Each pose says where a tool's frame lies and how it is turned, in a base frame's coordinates. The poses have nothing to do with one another.
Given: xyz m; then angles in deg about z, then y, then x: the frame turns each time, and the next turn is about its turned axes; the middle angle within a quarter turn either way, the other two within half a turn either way.
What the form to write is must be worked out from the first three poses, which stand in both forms.
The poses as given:
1: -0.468 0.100 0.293 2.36 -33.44 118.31
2: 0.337 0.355 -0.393 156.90 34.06 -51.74
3: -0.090 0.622 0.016 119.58 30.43 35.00
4: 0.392 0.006 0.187 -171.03 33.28 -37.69
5: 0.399 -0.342 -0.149 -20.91 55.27 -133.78
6: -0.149 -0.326 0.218 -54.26 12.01 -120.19
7: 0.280 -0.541 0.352 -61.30 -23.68 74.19
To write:
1:
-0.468 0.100 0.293
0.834 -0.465 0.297
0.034 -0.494 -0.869
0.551 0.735 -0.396

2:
0.337 0.355 -0.393
-0.762 0.162 -0.627
0.325 -0.742 -0.586
-0.560 -0.651 0.513

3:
-0.090 0.622 0.016
-0.426 -0.856 0.294
0.750 -0.152 0.644
-0.506 0.495 0.706

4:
0.392 0.006 0.187
-0.826 0.455 -0.334
-0.130 -0.729 -0.672
-0.549 -0.511 0.662

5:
0.399 -0.342 -0.149
0.532 -0.801 -0.273
-0.203 -0.435 0.877
-0.822 -0.411 -0.394

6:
-0.149 -0.326 0.218
0.571 -0.513 0.640
-0.794 -0.148 0.590
-0.208 -0.845 -0.492

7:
0.280 -0.541 0.352
0.440 0.053 -0.897
-0.803 0.470 -0.366
0.402 0.881 0.250

